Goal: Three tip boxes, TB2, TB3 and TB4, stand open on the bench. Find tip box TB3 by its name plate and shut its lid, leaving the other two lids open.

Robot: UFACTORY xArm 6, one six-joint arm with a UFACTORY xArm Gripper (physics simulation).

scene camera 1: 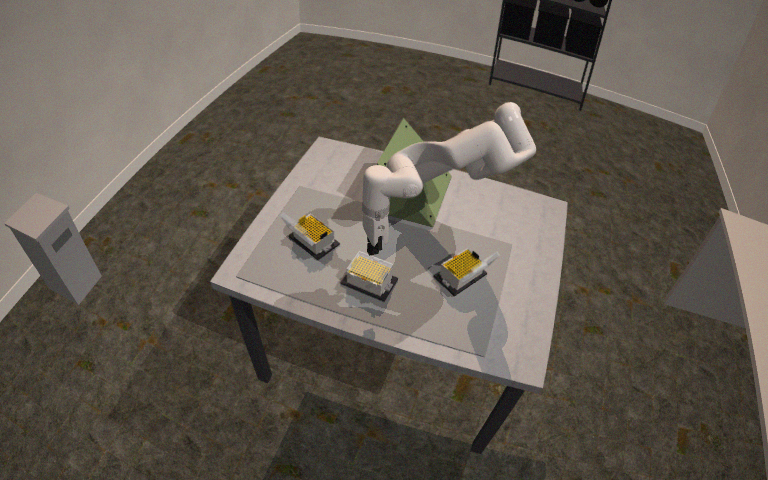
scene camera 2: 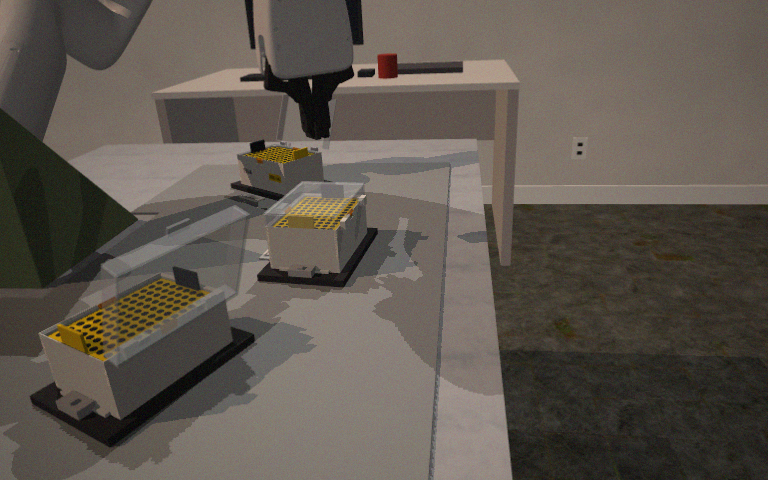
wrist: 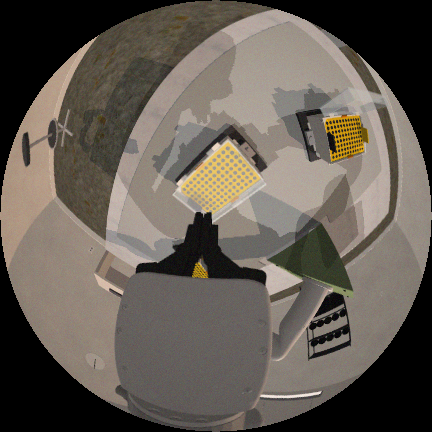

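The middle tip box has its clear lid lying level over the yellow tip rack, looking shut. The left tip box stands with its clear lid tilted open. The right tip box also has its lid open; a bit of its yellow rack shows between the finger linkages in the wrist view. The name plates cannot be read. My gripper is shut and empty, above and just behind the middle box, apart from its lid.
A green panel stands at the back of the bench beside the arm. Each box sits on a dark base. Another desk with a red cup stands beyond, and a shelf rack stands by the wall.
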